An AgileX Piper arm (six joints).
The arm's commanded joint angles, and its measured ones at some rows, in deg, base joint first. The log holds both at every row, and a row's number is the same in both.
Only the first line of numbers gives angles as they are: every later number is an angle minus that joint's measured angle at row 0.
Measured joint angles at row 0: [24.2 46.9 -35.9 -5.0 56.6 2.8]
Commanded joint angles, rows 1 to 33: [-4.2 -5.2 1.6 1.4 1.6 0.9]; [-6.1 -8.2 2.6 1.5 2.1 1.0]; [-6.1 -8.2 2.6 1.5 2.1 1.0]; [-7.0 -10.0 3.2 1.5 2.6 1.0]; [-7.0 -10.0 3.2 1.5 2.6 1.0]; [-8.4 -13.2 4.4 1.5 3.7 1.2]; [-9.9 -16.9 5.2 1.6 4.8 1.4]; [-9.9 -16.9 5.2 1.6 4.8 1.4]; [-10.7 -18.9 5.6 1.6 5.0 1.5]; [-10.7 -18.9 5.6 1.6 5.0 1.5]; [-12.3 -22.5 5.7 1.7 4.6 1.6]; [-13.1 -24.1 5.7 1.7 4.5 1.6]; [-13.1 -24.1 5.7 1.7 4.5 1.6]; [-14.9 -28.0 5.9 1.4 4.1 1.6]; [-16.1 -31.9 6.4 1.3 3.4 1.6]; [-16.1 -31.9 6.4 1.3 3.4 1.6]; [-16.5 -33.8 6.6 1.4 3.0 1.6]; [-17.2 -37.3 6.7 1.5 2.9 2.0]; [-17.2 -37.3 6.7 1.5 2.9 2.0]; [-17.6 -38.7 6.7 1.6 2.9 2.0]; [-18.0 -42.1 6.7 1.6 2.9 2.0]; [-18.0 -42.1 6.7 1.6 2.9 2.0]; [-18.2 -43.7 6.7 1.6 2.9 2.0]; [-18.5 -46.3 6.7 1.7 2.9 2.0]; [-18.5 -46.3 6.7 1.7 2.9 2.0]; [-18.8 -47.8 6.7 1.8 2.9 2.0]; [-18.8 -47.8 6.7 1.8 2.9 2.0]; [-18.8 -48.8 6.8 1.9 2.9 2.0]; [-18.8 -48.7 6.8 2.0 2.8 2.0]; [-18.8 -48.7 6.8 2.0 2.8 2.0]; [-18.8 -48.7 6.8 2.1 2.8 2.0]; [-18.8 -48.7 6.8 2.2 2.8 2.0]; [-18.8 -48.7 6.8 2.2 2.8 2.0]
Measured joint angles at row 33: [-18.4 -47.1 6.7 2.0 3.4 1.6]
